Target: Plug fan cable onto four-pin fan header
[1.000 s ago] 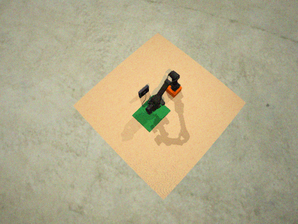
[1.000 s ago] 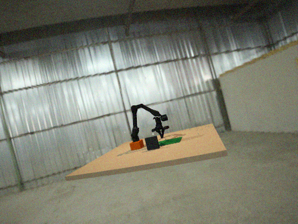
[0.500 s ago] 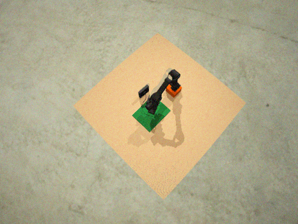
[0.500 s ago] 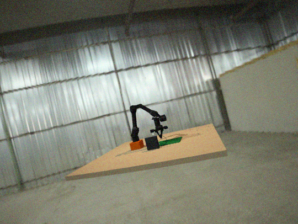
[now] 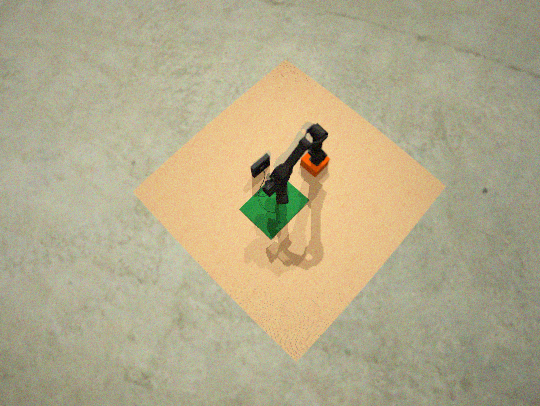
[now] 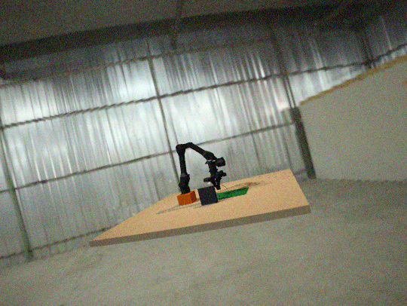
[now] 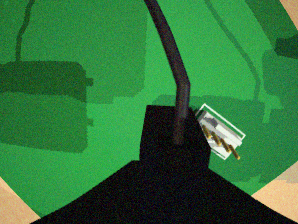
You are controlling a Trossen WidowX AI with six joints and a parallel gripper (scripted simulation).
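My gripper tip is now 70 mm above the white four-pin fan header, 30 mm past it and 20 mm to the left of it. Also, from my gripper tip: black fan: 180 mm to the right, 40 mm behind, 10 mm below; green board: 80 mm below, 60 mm ahead, 10 mm to the left; black plug: 10 mm to the right, 10 mm ahead, 10 mm above.
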